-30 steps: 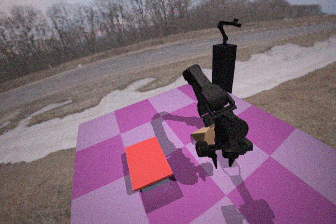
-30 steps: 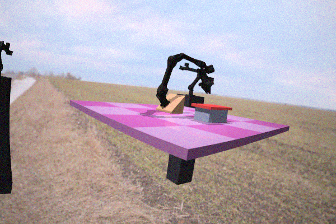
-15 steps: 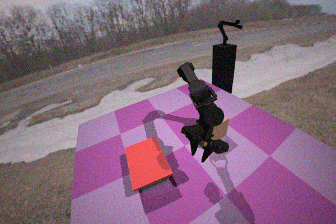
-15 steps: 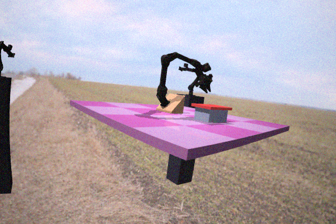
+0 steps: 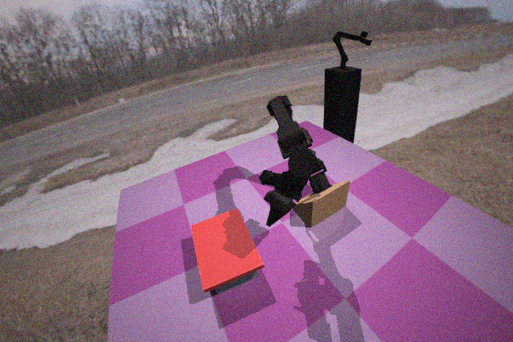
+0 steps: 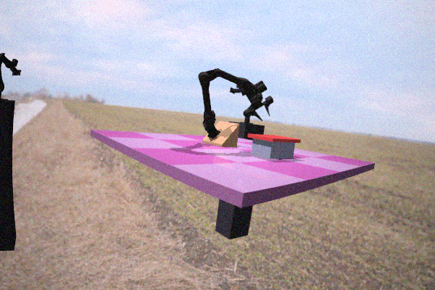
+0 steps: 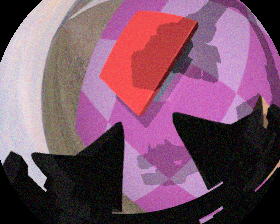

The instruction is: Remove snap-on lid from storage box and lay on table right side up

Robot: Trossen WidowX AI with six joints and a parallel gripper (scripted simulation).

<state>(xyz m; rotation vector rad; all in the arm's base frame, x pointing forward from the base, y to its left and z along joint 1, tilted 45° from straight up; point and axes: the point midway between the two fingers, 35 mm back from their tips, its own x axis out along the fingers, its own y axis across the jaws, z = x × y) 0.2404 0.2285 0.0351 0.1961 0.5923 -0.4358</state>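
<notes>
The red lid is 14 cm ahead of my gripper tip, 6 cm to the right of it and 9 cm below it. Also, from my gripper tip: grey storage box 14 cm ahead, 6 cm to the right, 14 cm below.
</notes>
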